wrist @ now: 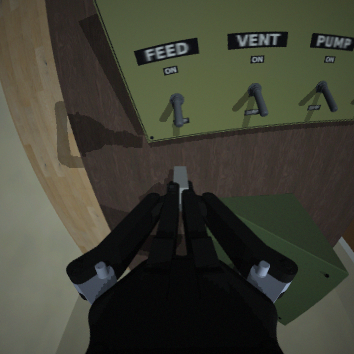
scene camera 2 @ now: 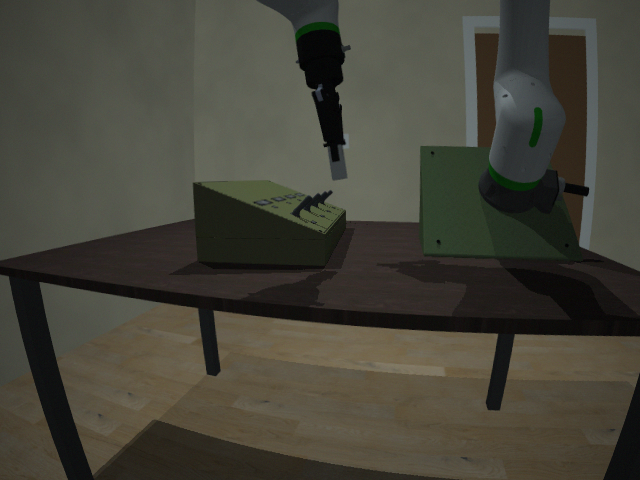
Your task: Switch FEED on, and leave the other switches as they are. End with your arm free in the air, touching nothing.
Path:
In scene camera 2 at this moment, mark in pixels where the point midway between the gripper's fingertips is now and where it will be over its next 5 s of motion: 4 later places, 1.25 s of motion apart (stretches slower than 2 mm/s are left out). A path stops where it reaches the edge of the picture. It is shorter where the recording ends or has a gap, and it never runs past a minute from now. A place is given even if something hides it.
My gripper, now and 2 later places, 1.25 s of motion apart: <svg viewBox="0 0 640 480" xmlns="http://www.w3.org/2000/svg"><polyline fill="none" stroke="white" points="339,179 330,202 314,200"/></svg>

